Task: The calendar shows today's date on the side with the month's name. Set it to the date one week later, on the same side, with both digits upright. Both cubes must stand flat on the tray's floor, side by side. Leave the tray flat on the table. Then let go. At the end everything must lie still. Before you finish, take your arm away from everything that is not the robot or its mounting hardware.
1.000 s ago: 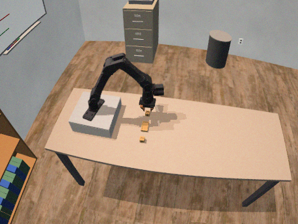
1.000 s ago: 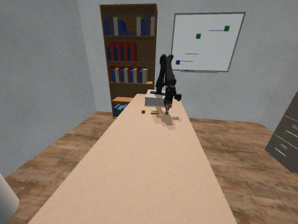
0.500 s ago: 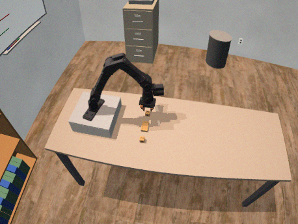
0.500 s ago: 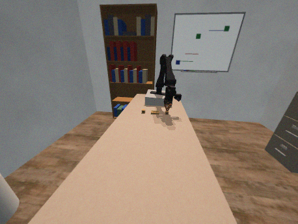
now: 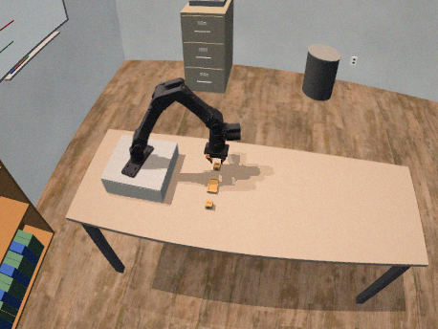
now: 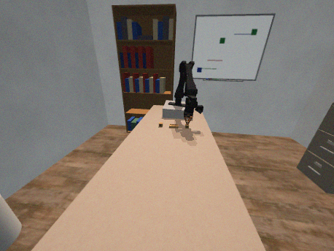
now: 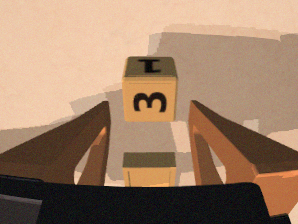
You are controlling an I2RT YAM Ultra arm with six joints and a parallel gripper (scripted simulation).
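Now: the wooden digit cube 30 mm below my hand. Round my hand: calendar tray (100 mm to the right, 40 mm below, 20 mm ahead).
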